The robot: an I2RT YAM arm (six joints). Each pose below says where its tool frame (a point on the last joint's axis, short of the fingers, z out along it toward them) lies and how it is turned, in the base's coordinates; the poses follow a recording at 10 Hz.
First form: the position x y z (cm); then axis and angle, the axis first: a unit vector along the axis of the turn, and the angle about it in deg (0 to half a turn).
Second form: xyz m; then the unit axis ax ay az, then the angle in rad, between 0 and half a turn. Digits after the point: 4 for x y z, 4 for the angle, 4 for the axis.
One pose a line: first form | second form
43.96 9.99 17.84 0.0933 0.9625 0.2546 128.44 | 0.4396 0.0999 0.1784 0.0933 0.9625 0.2546 2.2417
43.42 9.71 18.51 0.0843 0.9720 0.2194 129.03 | 0.4342 0.0971 0.1851 0.0843 0.9720 0.2194 2.2520
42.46 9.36 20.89 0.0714 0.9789 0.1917 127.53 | 0.4246 0.0936 0.2089 0.0714 0.9789 0.1917 2.2258
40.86 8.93 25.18 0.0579 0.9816 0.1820 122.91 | 0.4086 0.0893 0.2518 0.0579 0.9816 0.1820 2.1452
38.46 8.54 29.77 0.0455 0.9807 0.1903 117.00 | 0.3846 0.0854 0.2977 0.0455 0.9807 0.1903 2.0420
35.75 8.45 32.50 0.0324 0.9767 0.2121 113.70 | 0.3575 0.0845 0.3250 0.0324 0.9767 0.2121 1.9844
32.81 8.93 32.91 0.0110 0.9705 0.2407 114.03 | 0.3281 0.0893 0.3291 0.0110 0.9705 0.2407 1.9902
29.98 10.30 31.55 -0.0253 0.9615 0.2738 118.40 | 0.2998 0.1030 0.3155 -0.0253 0.9615 0.2738 2.0665
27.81 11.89 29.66 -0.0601 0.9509 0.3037 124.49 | 0.2781 0.1189 0.2966 -0.0601 0.9509 0.3037 2.1728
